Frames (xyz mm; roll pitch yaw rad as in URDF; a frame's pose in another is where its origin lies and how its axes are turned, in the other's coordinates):
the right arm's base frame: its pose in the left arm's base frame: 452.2 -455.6 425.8 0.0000 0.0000 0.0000
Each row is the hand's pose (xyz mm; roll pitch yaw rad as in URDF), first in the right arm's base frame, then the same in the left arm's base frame.
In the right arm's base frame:
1: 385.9 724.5 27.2 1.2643 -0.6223 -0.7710
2: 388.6 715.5 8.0 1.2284 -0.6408 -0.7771
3: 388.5 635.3 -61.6 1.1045 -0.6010 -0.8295
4: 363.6 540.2 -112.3 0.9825 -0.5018 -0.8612
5: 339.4 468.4 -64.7 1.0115 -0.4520 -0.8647
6: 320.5 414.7 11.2 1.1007 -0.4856 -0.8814
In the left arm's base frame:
1: 838.1 268.9 453.0 1.2643 -0.6223 -0.7710
2: 840.8 259.9 433.8 1.2284 -0.6408 -0.7771
3: 840.7 179.7 364.2 1.1045 -0.6010 -0.8295
4: 815.8 84.6 313.5 0.9825 -0.5018 -0.8612
5: 791.6 12.8 361.1 1.0115 -0.4520 -0.8647
6: 772.7 -40.9 437.0 1.1007 -0.4856 -0.8814

